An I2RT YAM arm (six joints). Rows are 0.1 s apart.
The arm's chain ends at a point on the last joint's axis. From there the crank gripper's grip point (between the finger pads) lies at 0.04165 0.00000 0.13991 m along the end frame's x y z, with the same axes.
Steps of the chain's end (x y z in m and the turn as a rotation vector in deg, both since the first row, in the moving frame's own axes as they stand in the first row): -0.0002 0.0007 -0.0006 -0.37 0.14 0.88; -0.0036 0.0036 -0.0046 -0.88 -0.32 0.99; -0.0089 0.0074 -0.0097 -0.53 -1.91 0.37; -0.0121 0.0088 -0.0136 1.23 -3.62 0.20; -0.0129 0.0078 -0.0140 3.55 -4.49 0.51; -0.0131 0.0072 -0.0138 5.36 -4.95 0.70; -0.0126 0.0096 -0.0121 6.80 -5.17 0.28; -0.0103 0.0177 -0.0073 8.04 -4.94 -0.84; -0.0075 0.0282 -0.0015 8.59 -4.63 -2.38; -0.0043 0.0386 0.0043 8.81 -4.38 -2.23
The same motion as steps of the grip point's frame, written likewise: 0.0001 0.0022 -0.0007 -0.37 0.14 0.88; -0.0044 0.0065 -0.0044 -0.88 -0.32 0.99; -0.0136 0.0090 -0.0084 -0.53 -1.91 0.37; -0.0210 0.0059 -0.0113 1.23 -3.62 0.20; -0.0239 -0.0006 -0.0114 3.55 -4.49 0.51; -0.0252 -0.0056 -0.0113 5.36 -4.95 0.70; -0.0253 -0.0070 -0.0099 6.80 -5.17 0.28; -0.0226 -0.0026 -0.0057 8.04 -4.94 -0.84; -0.0194 0.0056 -0.0003 8.59 -4.63 -2.38; -0.0155 0.0155 0.0053 8.81 -4.38 -2.23
